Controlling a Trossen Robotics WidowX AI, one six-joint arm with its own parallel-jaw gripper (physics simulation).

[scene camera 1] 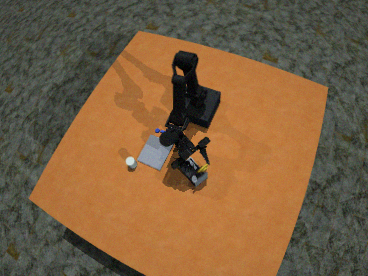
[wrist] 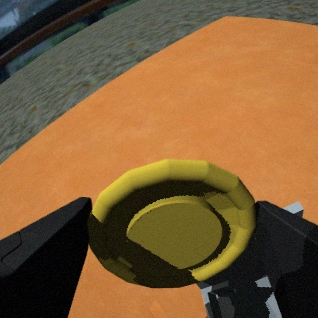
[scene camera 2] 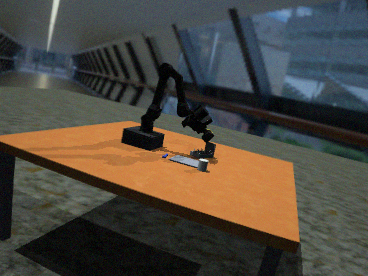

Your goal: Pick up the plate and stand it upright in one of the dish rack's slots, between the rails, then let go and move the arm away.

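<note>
The yellow plate (scene camera 1: 203, 169) (wrist: 175, 235) is held by its rim across my gripper (scene camera 1: 198, 166) (scene camera 2: 208, 137) (wrist: 174, 215), which is shut on it, one finger at each side. In the wrist view its round face shows, partly in shadow. In scene camera 1 it looks narrow and tilted, over the far part of the dish rack. The grey dish rack (scene camera 1: 202, 179) (scene camera 2: 211, 149) (wrist: 295, 209) stands below the gripper, largely in shadow. In the wrist view the right finger hides most of it. The slots are mostly hidden, and whether the plate touches the rack I cannot tell.
A flat grey board (scene camera 1: 155, 152) (scene camera 2: 183, 161) lies beside the rack. A white cup (scene camera 1: 131, 162) (scene camera 2: 202, 165) stands near the board's outer side. A small blue object (scene camera 1: 158, 130) (scene camera 2: 165, 156) lies at the board's end nearer the arm base (scene camera 1: 207, 107) (scene camera 2: 143, 138).
</note>
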